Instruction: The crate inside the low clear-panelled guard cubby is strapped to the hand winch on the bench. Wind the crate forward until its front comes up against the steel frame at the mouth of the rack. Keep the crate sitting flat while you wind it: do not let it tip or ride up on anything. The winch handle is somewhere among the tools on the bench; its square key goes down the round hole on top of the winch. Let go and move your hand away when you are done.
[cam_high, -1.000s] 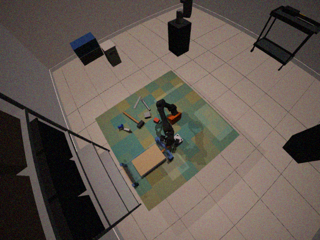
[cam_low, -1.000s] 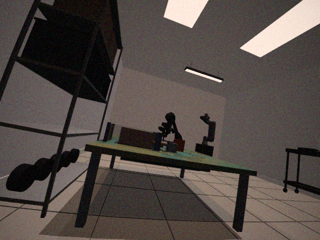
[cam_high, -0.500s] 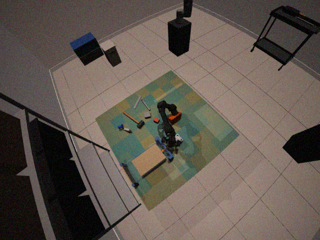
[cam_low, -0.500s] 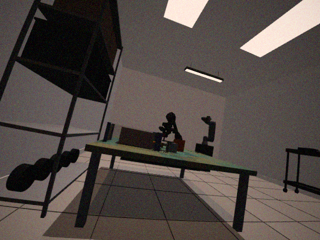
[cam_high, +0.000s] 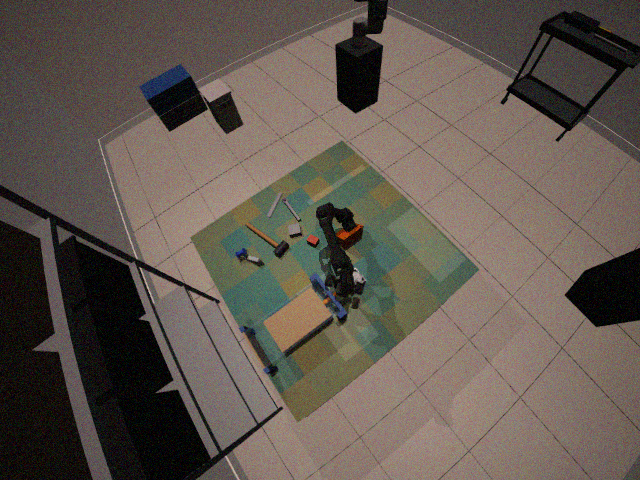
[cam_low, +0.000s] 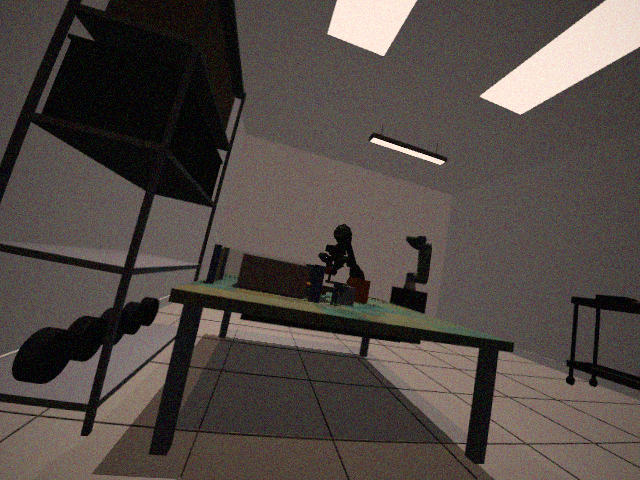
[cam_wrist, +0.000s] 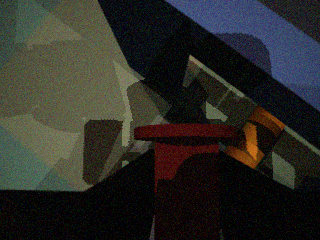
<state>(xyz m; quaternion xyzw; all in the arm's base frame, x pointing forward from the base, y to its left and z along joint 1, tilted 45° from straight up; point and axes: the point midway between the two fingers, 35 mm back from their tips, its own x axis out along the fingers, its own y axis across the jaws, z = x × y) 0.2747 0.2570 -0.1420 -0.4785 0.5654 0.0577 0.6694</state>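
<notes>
My gripper tip is 5 cm past the red-knobbed crank handle, 2 cm to the left of it and 3 cm above it. From my gripper tip the other things lie so: red knob 1 cm behind, 1 cm to the right; then winch 12 cm behind, 5 cm to the right, 10 cm below; then grey block 3 cm behind, 52 cm to the right, 12 cm below.
</notes>
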